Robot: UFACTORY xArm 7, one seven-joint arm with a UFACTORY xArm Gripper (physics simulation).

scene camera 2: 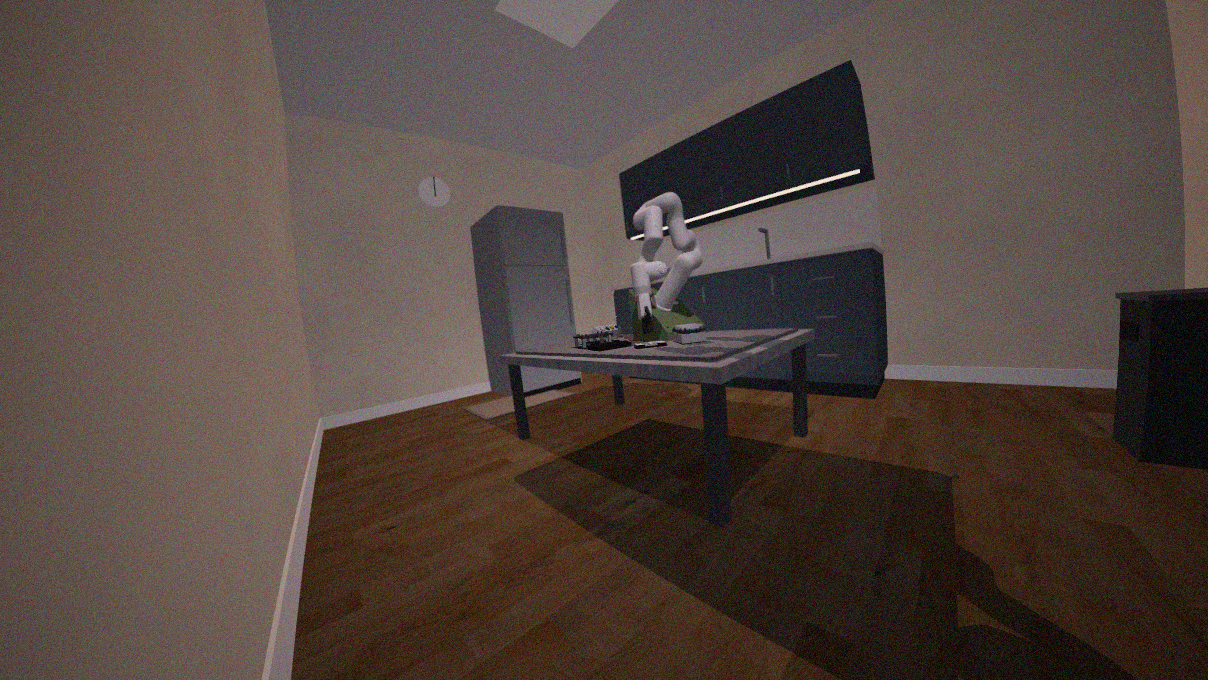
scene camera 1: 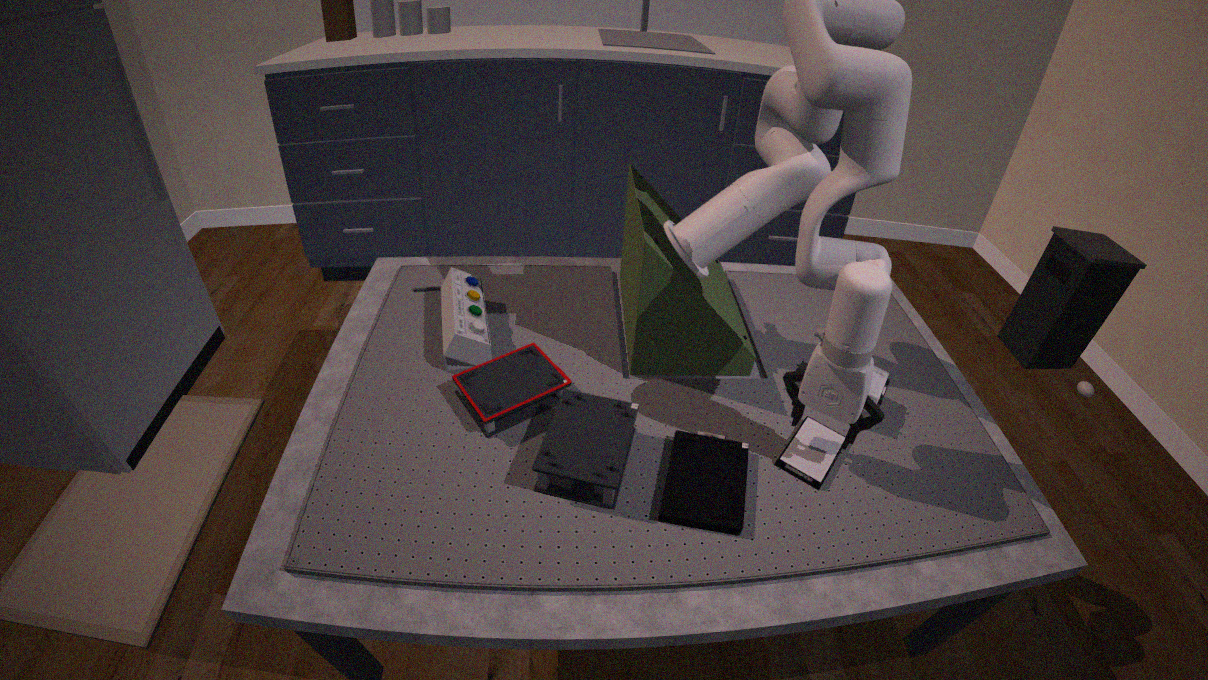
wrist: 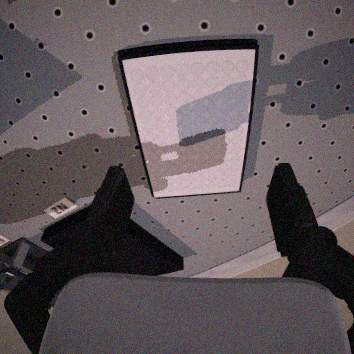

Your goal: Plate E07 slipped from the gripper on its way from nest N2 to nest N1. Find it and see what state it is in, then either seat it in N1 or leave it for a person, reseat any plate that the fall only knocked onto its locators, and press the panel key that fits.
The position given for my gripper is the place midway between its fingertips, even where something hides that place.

Note:
My gripper [scene camera 1: 821,432] is open and holds nothing. Also in view: a white plate with dark rim [scene camera 1: 809,456]. Further things: a white box with coloured buttons [scene camera 1: 466,341].
The white plate with dark rim is seen too in the wrist view [wrist: 191,102]. My gripper also shows in the wrist view [wrist: 198,181].

